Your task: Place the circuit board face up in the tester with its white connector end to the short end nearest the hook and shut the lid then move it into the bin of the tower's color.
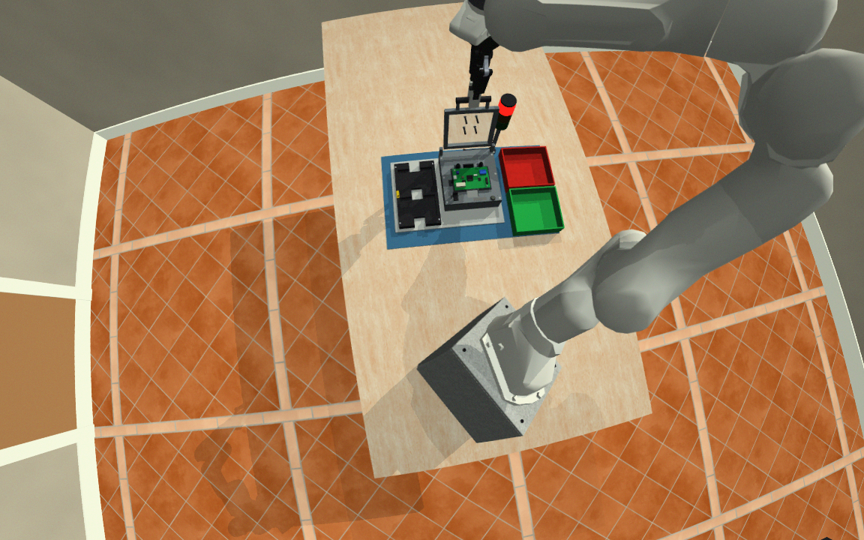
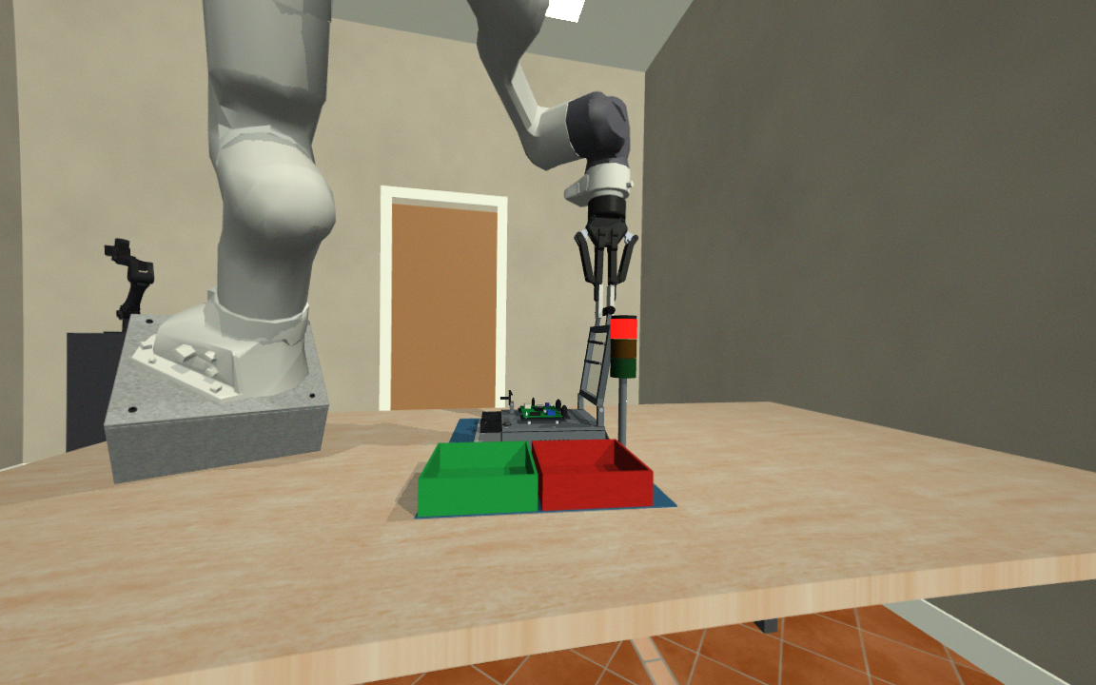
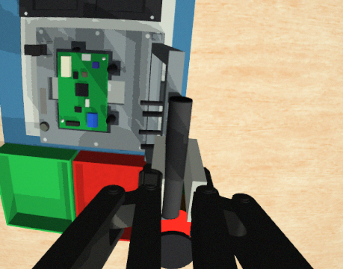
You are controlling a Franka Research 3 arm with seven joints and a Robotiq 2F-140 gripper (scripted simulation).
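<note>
Right now the green circuit board is 220 mm below my hand, 130 mm behind it and 10 mm to the left of it. The rest, counted from my hand: latch hook: 200 mm below, 190 mm behind, 70 mm to the left; then tester plate: 220 mm below, 120 mm behind, 10 mm to the left; then tester lid: 110 mm below, 10 mm behind.
</note>
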